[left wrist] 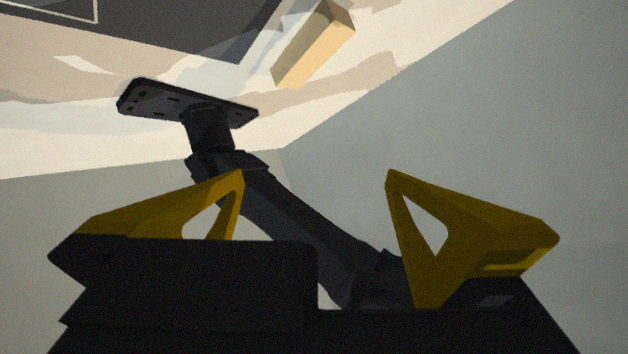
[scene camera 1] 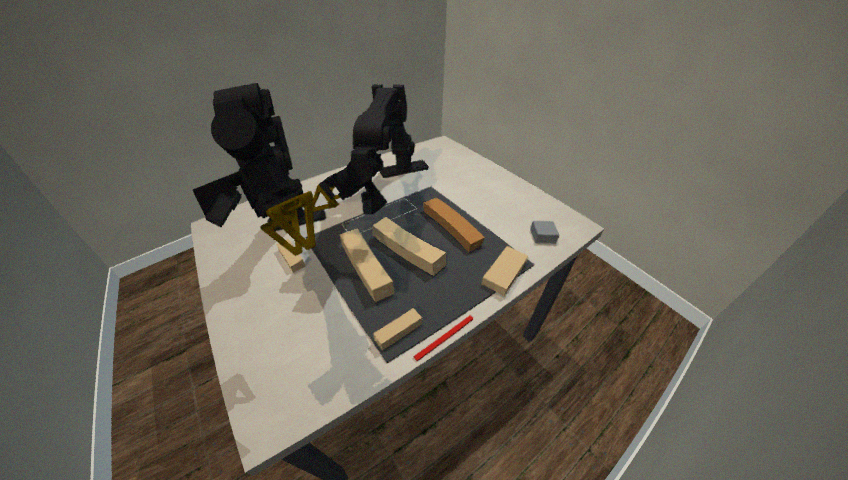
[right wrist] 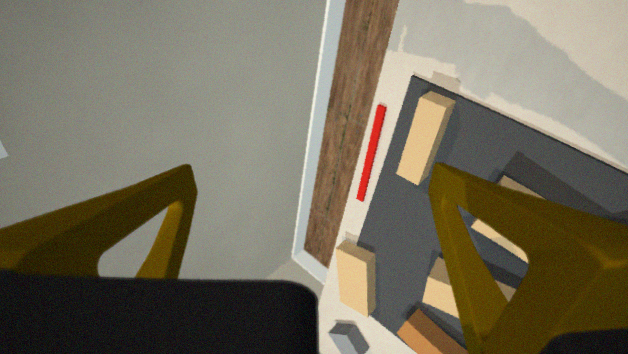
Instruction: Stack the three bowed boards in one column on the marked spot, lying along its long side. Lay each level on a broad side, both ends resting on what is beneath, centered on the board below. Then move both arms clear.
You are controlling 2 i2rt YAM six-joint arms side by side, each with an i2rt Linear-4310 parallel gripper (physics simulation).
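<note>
An orange bowed board lies on the dark mat's right part. A pale bowed board lies in the middle, and another long pale board lies left of it; a finger partly hides both in the right wrist view. The three lie apart. The marked spot, a thin outline, is at the mat's back edge. My left gripper is open and empty above the table behind the mat's back left corner. My right gripper is open and empty, raised left of the mat.
On the mat are a short pale block in front and a wider pale block at its right corner. Another pale block lies left of the mat. A red stick and grey block lie outside it.
</note>
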